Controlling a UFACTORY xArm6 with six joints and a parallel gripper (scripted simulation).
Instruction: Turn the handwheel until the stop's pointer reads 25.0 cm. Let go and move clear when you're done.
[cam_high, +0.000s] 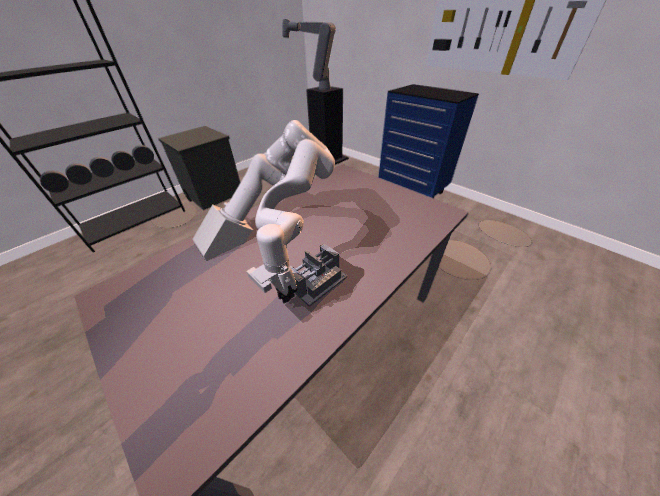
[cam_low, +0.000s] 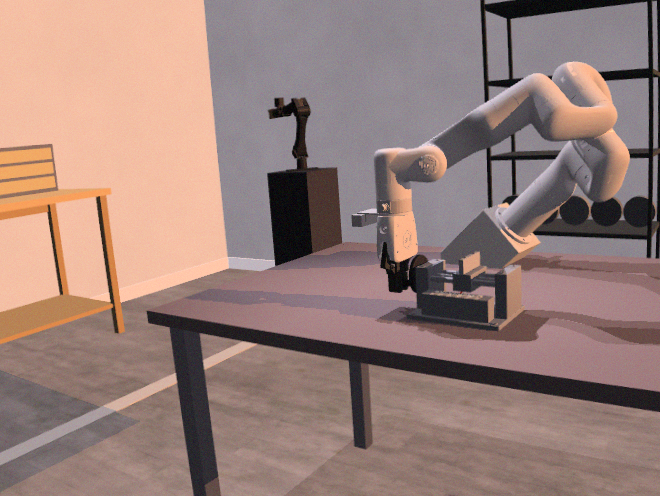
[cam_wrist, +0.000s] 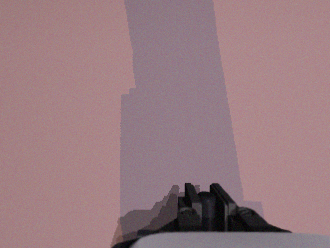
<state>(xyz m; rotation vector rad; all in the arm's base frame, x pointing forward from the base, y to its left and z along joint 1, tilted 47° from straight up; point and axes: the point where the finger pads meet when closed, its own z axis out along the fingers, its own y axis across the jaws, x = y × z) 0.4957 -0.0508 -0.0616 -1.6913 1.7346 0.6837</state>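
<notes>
Right now my hand is 10 mm past the black handwheel and 20 mm to the right of it. From my hand the other things lie so: sliding stop block (10 mm behind, 160 mm to the left, 30 mm above).
</notes>
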